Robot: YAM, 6 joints.
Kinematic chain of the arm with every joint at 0, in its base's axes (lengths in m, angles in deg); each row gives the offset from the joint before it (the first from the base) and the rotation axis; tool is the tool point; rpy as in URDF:
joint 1: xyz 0 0 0.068 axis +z
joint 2: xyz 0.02 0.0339 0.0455 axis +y
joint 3: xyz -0.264 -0.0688 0 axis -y
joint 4: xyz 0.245 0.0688 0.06 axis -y
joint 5: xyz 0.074 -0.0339 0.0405 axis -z
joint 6: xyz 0.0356 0 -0.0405 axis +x
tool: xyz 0 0 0 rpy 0 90 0
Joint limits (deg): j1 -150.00..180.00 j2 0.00..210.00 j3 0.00..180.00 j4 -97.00..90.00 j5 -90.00..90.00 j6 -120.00..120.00
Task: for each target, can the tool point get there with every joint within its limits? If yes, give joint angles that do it. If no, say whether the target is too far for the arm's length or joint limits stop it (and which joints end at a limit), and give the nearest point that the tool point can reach.
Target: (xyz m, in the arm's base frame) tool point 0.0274 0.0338 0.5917
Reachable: yes | joints -79.37 57.61 132.38 -72.71 -68.77 -59.66
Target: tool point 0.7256 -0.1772 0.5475
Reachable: no: too far | nearest point 0.5414 -0.1322 0.4343 | short by 0.221 m
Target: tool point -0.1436 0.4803 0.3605
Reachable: yes | joints -77.08 23.89 150.14 68.18 66.19 61.39
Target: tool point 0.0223 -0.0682 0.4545
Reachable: yes | joints 136.57 27.11 87.03 -74.71 -74.05 3.48
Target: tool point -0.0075 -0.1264 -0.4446
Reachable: no: joint limits stop it (at a limit: joint 2) | nearest point -0.0088 -0.1488 -0.3664 | short by 0.081 m
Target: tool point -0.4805 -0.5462 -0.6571
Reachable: no: too far | nearest point -0.3076 -0.3497 -0.3080 | short by 0.436 m
